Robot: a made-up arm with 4 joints.
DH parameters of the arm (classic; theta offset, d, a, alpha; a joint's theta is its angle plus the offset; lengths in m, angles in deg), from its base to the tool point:
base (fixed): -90 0.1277 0 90
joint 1: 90 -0.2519 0.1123 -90
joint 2: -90 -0.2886 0.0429 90
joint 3: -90 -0.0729 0.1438 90
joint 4: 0 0.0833 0.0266 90
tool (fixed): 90 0.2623 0 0
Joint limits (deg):
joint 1: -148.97..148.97
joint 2: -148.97..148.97
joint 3: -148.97..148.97
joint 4: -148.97..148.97
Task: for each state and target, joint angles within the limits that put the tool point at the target. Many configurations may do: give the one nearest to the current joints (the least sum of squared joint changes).
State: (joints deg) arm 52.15 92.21 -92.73 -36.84
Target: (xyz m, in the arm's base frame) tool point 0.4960 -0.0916 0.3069
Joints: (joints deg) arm 43.76 119.21 -72.63 -57.68
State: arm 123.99 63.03 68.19 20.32
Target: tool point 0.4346 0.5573 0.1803
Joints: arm 128.53 49.10 76.30 -19.94
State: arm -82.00 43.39 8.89 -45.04
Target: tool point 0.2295 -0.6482 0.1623
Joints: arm -41.15 5.82 32.51 -3.03
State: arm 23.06 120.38 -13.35 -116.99
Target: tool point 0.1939 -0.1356 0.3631
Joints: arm 16.67 144.77 -26.68 -135.11
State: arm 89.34 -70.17 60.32 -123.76
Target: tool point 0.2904 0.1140 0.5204
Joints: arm 83.74 -71.33 93.47 -116.99
